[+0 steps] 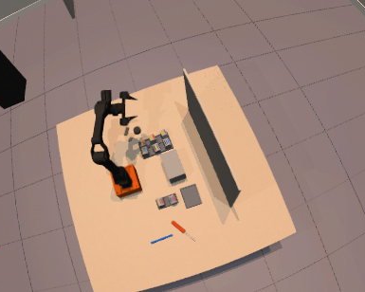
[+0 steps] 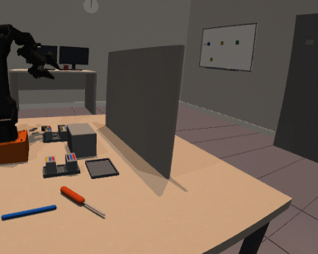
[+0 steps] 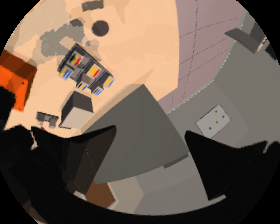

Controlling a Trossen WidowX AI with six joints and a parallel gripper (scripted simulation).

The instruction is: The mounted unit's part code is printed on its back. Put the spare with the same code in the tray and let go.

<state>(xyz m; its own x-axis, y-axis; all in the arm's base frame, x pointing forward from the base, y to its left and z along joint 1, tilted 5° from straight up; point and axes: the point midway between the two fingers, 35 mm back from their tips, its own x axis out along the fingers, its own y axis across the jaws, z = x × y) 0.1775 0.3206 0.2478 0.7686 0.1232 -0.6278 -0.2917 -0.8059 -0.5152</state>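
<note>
My gripper tip is now 100 mm short of the dark spare, 60 mm to the left of it and 270 mm above it. From my gripper tip the other things lie so: mounted unit 110 mm ahead, 280 mm to the right, 260 mm below; grey panel 330 mm ahead, 260 mm to the right, 90 mm below; blue marker pen 70 mm behind, 690 mm to the right, 310 mm below.
</note>
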